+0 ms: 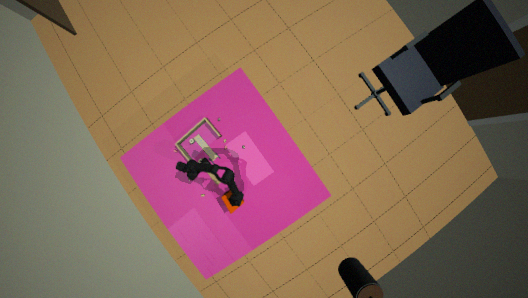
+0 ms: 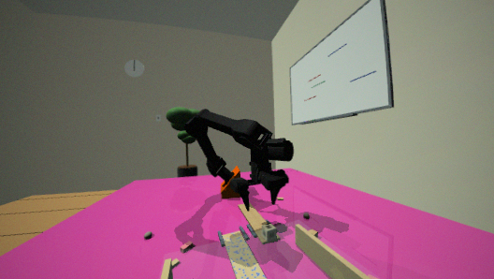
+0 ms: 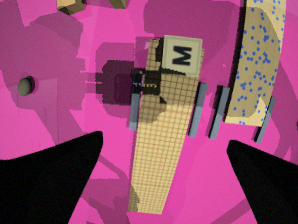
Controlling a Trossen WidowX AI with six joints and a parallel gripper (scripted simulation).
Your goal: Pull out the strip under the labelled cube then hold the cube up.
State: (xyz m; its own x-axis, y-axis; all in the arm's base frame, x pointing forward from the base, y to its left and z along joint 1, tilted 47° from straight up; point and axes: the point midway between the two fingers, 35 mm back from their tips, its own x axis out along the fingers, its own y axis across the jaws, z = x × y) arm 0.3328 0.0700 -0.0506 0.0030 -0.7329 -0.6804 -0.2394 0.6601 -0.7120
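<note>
Now: gripper tip 6 cm above the gridded strip, 5 cm past it and 1 cm to the left of it.
</note>
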